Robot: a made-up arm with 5 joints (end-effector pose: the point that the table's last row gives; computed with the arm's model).
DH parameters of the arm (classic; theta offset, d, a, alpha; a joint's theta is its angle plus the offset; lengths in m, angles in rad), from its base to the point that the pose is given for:
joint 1: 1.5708 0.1 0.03 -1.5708
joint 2: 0 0.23 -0.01 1.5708
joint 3: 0 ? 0.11 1.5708
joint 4: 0 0.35 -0.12 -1.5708
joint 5: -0.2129 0 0.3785 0
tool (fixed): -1.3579 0 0 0
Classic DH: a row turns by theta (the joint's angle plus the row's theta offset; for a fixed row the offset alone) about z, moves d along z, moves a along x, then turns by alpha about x.
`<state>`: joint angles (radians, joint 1 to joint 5).
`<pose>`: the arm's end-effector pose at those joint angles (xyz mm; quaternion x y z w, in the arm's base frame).
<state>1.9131 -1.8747 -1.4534 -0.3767 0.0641</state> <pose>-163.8 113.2 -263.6 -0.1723 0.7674 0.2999 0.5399</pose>
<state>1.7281 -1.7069 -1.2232 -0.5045 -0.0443</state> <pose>-107.0 213.8 -215.9 -0.1047 0.6833 0.3321 0.6418</pose>
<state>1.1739 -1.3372 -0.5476 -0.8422 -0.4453</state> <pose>134.0 362.3 -16.9 -0.0109 0.3361 0.2157 0.9167</pose>
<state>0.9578 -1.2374 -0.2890 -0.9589 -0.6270</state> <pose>234.0 359.5 92.8 0.0052 0.1878 0.0967 0.9774</pose>
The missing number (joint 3, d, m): 0.12
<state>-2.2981 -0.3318 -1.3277 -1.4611 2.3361</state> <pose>2.8 198.9 506.7 0.6395 -0.0173 -0.3720 0.6726</pose>
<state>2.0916 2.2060 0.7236 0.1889 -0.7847</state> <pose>105.4 224.6 -445.5 -0.4313 -0.7407 0.4056 0.3174</pose>
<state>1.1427 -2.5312 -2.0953 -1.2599 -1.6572</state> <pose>-560.4 -351.6 -549.1 -0.7586 0.4319 0.1650 0.4591</pose>
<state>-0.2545 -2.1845 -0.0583 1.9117 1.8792</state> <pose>-248.4 27.2 241.1 -0.4322 0.7756 0.3532 0.2949</pose>
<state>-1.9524 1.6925 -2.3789 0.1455 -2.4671</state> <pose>404.4 745.7 212.2 0.0636 0.7798 -0.1220 0.6108</pose>
